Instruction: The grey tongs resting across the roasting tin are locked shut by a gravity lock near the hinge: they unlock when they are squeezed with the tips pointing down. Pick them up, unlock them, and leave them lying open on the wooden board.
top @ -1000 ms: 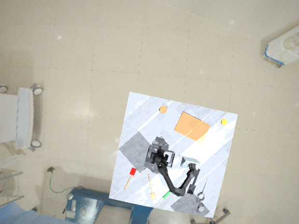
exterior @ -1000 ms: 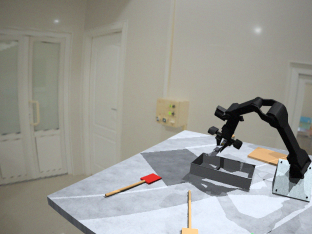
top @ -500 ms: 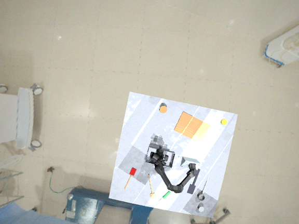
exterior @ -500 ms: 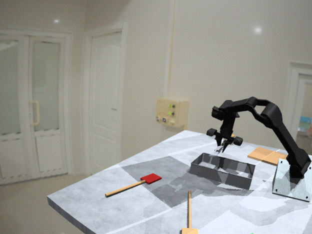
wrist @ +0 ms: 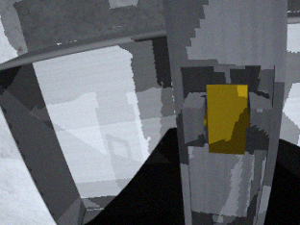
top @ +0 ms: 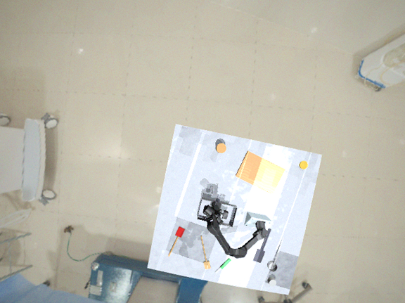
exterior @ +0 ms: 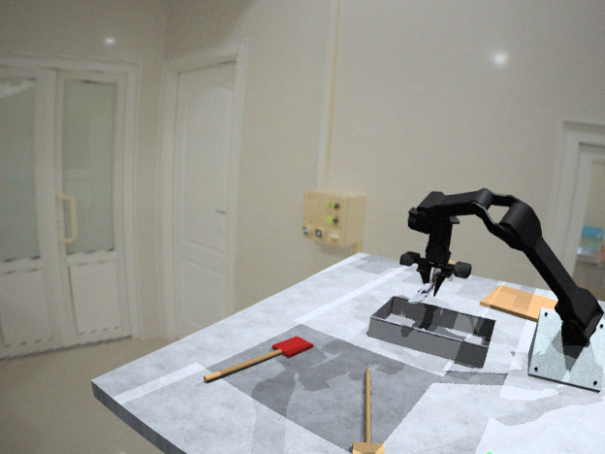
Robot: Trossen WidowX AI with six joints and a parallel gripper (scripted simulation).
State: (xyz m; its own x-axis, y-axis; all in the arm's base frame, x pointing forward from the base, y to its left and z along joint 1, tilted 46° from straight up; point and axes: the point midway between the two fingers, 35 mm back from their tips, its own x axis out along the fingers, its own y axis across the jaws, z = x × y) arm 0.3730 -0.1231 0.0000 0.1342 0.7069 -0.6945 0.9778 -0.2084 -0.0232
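Now: gripper tip 4 cm below the yellow lock piece and 2 cm to the left of it. Round my gripper tip: red spatula (33 cm to the left, 30 cm ahead, 9 cm below); then wooden board (37 cm behind, 31 cm to the right, 9 cm below); then grey roasting tin (7 cm below, 6 cm to the left, 3 cm behind).
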